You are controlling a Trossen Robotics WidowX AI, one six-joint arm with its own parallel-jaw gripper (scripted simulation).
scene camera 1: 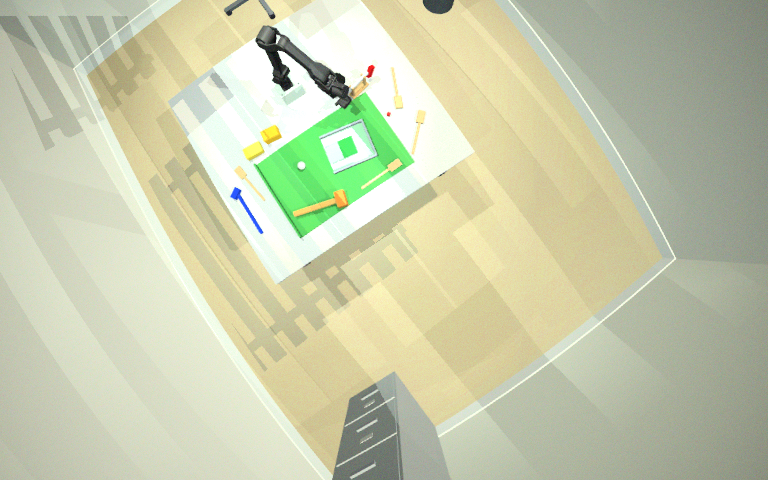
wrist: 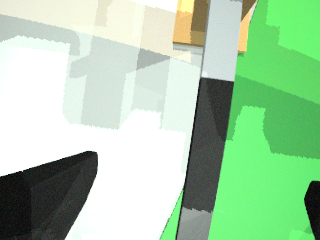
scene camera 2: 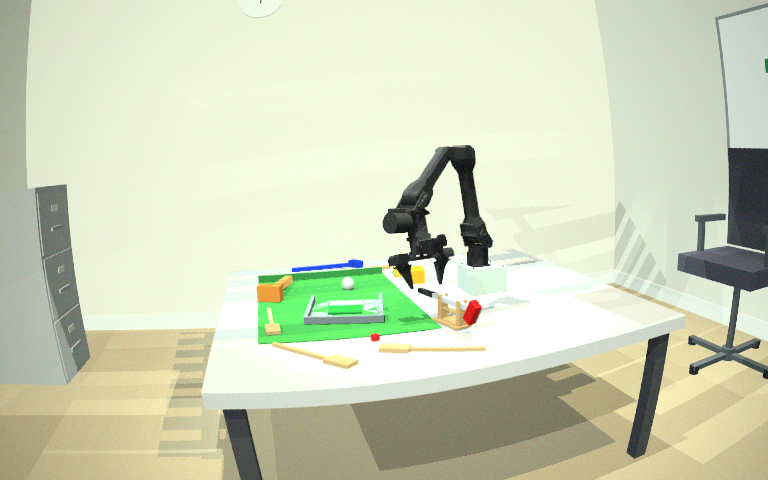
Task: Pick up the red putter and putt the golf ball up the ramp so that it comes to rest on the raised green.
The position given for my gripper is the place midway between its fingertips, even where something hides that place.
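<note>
Gripper state: my gripper [scene camera 2: 426,287] is open and holds nothing. The wrist view also shows the gripper [wrist: 205,178].
</note>
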